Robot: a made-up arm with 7 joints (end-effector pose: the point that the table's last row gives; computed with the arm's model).
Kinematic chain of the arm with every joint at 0, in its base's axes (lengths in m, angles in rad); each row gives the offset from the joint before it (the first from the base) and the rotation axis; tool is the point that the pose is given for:
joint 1: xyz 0 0 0.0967 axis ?
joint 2: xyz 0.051 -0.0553 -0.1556 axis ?
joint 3: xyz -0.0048 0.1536 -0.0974 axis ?
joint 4: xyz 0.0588 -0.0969 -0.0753 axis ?
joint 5: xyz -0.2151 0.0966 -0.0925 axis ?
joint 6: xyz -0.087 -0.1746 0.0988 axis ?
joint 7: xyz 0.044 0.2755 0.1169 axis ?
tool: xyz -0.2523 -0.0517 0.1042
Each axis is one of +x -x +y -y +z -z.
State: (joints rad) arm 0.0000 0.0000 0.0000 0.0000 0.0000 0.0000 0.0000
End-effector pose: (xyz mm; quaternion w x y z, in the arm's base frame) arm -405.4 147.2 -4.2 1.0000 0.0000 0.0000 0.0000
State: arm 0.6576 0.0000 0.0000 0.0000 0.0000 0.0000 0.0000
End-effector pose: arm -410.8 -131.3 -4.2 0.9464 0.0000 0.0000 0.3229
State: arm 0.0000 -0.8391 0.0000 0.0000 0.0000 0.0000 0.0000
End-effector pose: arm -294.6 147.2 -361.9 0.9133 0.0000 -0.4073 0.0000
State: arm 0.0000 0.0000 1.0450 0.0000 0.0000 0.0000 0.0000
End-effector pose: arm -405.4 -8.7 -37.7 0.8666 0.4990 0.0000 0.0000
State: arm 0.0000 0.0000 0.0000 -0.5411 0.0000 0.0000 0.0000
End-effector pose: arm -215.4 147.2 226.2 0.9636 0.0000 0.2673 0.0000
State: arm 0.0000 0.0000 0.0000 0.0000 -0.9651 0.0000 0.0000
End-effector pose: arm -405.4 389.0 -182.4 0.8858 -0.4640 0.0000 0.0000
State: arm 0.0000 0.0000 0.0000 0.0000 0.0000 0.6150 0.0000
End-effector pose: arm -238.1 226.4 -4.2 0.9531 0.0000 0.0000 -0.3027
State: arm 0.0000 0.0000 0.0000 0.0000 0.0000 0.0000 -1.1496
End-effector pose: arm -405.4 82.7 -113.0 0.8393 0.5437 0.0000 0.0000
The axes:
joint 1: +z
joint 2: +y
joint 3: +x
joint 4: -y
joint 5: +x
joint 6: -z
joint 7: -x

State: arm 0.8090 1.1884 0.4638 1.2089 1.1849 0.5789 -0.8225
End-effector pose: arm -433.1 -306.5 -126.8 0.4898 0.8167 0.2357 -0.1940
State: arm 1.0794 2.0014 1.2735 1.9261 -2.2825 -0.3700 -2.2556
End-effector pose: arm -716.0 93.3 -338.8 0.9580 -0.2011 0.0232 -0.2031
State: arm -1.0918 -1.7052 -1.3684 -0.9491 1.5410 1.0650 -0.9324
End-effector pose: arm 122.1 169.1 -178.0 0.0990 -0.3797 0.8676 0.3055
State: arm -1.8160 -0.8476 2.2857 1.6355 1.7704 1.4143 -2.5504
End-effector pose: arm 232.9 -245.0 -39.1 0.4655 -0.2545 -0.3517 -0.7713
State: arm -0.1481 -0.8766 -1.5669 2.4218 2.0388 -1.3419 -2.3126
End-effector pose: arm 646.4 -130.3 439.2 0.1183 -0.2173 0.9572 0.1502
